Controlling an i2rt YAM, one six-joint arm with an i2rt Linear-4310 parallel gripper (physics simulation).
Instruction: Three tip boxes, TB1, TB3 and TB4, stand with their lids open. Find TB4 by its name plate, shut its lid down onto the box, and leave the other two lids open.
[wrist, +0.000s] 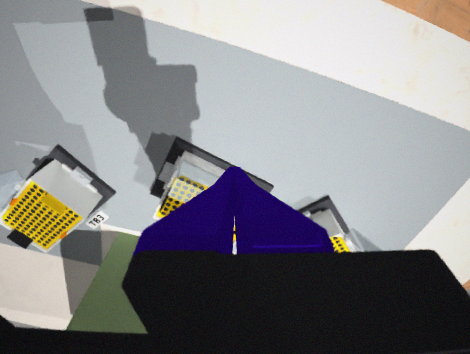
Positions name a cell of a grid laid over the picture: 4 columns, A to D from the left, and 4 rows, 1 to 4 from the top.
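Visible: a blue-grey mat (A2); my gripper (B3).
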